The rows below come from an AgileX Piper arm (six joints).
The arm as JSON. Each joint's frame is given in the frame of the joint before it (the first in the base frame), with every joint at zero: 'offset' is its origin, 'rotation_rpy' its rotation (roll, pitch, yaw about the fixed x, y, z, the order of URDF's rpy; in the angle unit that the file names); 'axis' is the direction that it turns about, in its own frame. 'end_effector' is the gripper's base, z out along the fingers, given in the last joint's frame.
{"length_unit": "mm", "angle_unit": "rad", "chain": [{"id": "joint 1", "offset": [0.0, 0.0, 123.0], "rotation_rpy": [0.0, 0.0, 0.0], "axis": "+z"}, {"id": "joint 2", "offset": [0.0, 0.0, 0.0], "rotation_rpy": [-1.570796, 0.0, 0.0], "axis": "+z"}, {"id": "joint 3", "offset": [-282.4, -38.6, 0.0], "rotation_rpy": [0.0, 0.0, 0.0], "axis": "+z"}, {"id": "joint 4", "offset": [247.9, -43.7, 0.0], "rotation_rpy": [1.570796, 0.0, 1.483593], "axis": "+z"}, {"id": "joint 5", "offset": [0.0, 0.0, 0.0], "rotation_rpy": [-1.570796, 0.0, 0.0], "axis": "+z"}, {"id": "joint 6", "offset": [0.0, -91.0, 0.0], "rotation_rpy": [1.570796, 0.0, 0.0], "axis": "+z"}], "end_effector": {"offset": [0.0, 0.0, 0.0], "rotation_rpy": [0.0, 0.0, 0.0]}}
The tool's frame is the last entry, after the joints.
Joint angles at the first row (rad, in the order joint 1, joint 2, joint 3, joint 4, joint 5, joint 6):
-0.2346 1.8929 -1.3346 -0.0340 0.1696 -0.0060
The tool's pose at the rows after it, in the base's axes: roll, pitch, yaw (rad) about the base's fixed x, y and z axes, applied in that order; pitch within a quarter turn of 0, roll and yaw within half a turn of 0; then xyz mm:
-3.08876, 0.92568, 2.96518, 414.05, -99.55, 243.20
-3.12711, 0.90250, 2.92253, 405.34, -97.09, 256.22
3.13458, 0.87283, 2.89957, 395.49, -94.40, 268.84
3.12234, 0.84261, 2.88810, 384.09, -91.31, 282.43
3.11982, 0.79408, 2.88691, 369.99, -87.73, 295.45
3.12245, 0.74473, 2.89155, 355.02, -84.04, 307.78
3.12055, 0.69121, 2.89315, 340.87, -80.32, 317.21
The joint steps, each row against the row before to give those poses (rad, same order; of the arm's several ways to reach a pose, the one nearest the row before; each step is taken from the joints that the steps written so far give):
0.0000 -0.0377 0.0000 0.0038 0.0412 0.0005
0.0000 -0.0423 0.0000 0.0218 0.0663 0.0039
0.0000 -0.0431 0.0000 0.0123 0.0729 0.0027
0.0000 -0.0472 0.0000 0.0085 0.0773 0.0002
0.0000 -0.0506 0.0000 0.0024 0.0990 0.0000
0.0000 -0.0499 0.0000 0.0000 0.0994 -0.0020
0.0000 -0.0425 0.0000 0.0037 0.0960 -0.0025

